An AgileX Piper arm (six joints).
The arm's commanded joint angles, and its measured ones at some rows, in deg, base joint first. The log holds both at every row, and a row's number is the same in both.
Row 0, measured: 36.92, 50.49, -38.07, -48.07, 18.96, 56.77
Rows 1 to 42, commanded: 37.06, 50.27, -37.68, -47.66, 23.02, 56.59; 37.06, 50.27, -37.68, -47.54, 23.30, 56.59; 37.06, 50.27, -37.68, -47.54, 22.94, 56.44; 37.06, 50.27, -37.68, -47.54, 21.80, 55.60; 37.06, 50.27, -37.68, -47.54, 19.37, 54.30; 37.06, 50.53, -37.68, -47.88, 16.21, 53.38; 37.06, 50.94, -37.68, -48.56, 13.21, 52.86; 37.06, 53.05, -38.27, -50.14, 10.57, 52.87; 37.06, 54.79, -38.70, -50.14, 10.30, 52.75; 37.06, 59.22, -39.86, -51.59, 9.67, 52.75; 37.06, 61.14, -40.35, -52.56, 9.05, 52.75; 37.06, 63.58, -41.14, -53.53, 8.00, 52.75; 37.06, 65.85, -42.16, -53.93, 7.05, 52.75; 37.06, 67.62, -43.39, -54.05, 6.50, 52.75; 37.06, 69.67, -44.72, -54.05, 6.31, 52.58; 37.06, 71.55, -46.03, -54.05, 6.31, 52.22; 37.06, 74.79, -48.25, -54.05, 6.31, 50.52; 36.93, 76.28, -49.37, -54.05, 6.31, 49.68; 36.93, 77.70, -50.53, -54.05, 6.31, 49.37; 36.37, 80.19, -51.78, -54.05, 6.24, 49.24; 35.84, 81.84, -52.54, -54.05, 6.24, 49.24; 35.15, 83.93, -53.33, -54.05, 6.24, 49.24; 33.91, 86.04, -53.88, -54.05, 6.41, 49.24; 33.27, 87.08, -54.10, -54.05, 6.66, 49.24; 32.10, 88.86, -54.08, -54.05, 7.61, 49.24; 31.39, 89.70, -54.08, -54.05, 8.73, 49.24; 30.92, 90.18, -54.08, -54.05, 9.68, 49.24; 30.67, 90.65, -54.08, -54.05, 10.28, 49.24; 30.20, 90.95, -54.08, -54.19, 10.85, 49.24; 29.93, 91.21, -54.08, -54.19, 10.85, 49.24; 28.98, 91.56, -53.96, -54.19, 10.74, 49.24; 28.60, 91.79, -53.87, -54.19, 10.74, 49.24; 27.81, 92.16, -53.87, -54.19, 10.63, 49.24; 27.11, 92.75, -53.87, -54.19, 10.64, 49.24; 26.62, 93.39, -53.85, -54.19, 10.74, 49.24; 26.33, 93.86, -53.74, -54.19, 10.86, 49.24; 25.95, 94.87, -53.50, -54.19, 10.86, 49.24; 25.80, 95.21, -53.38, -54.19, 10.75, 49.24; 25.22, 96.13, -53.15, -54.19, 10.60, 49.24; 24.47, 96.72, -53.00, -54.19, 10.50, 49.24; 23.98, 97.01, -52.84, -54.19, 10.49, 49.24; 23.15, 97.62, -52.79, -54.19, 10.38, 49.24
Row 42, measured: 25.63, 96.20, -53.53, -54.08, 9.38, 49.79
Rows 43 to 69, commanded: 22.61, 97.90, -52.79, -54.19, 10.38, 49.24; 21.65, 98.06, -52.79, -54.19, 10.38, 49.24; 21.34, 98.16, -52.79, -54.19, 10.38, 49.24; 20.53, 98.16, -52.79, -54.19, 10.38, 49.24; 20.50, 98.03, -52.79, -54.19, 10.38, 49.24; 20.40, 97.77, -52.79, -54.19, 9.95, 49.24; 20.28, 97.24, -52.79, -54.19, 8.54, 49.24; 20.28, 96.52, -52.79, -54.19, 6.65, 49.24; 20.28, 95.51, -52.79, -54.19, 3.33, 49.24; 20.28, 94.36, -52.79, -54.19, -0.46, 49.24; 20.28, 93.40, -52.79, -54.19, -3.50, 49.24; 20.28, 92.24, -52.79, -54.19, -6.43, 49.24; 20.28, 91.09, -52.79, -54.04, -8.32, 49.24; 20.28, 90.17, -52.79, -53.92, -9.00, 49.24; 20.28, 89.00, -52.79, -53.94, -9.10, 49.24; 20.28, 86.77, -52.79, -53.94, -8.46, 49.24; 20.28, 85.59, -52.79, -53.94, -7.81, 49.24; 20.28, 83.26, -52.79, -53.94, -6.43, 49.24; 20.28, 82.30, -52.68, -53.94, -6.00, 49.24; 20.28, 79.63, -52.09, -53.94, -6.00, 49.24; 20.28, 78.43, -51.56, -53.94, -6.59, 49.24; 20.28, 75.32, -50.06, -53.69, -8.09, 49.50; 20.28, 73.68, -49.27, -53.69, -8.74, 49.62; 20.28, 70.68, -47.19, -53.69, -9.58, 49.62; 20.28, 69.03, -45.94, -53.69, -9.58, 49.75; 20.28, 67.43, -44.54, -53.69, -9.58, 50.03; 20.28, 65.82, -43.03, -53.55, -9.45, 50.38
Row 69, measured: 20.64, 71.20, -47.38, -53.86, -8.88, 49.81
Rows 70 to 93, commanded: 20.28, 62.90, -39.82, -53.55, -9.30, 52.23; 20.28, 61.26, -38.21, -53.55, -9.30, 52.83; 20.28, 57.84, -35.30, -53.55, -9.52, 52.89; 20.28, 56.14, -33.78, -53.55, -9.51, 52.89; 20.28, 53.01, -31.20, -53.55, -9.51, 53.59; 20.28, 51.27, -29.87, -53.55, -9.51, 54.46; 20.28, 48.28, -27.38, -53.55, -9.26, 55.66; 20.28, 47.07, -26.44, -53.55, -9.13, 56.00; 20.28, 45.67, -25.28, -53.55, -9.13, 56.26; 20.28, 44.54, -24.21, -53.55, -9.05, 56.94; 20.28, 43.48, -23.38, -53.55, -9.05, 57.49; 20.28, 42.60, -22.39, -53.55, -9.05, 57.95; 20.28, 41.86, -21.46, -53.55, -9.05, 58.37; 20.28, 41.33, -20.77, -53.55, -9.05, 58.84; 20.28, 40.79, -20.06, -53.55, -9.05, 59.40; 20.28, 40.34, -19.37, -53.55, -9.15, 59.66; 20.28, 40.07, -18.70, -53.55, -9.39, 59.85; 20.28, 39.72, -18.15, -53.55, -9.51, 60.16; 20.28, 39.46, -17.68, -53.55, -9.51, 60.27; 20.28, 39.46, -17.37, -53.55, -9.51, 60.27; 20.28, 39.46, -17.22, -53.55, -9.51, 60.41; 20.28, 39.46, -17.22, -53.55, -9.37, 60.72; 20.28, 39.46, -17.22, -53.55, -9.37, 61.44; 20.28, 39.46, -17.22, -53.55, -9.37, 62.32
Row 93, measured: 20.64, 39.85, -17.63, -53.86, -9.28, 60.05
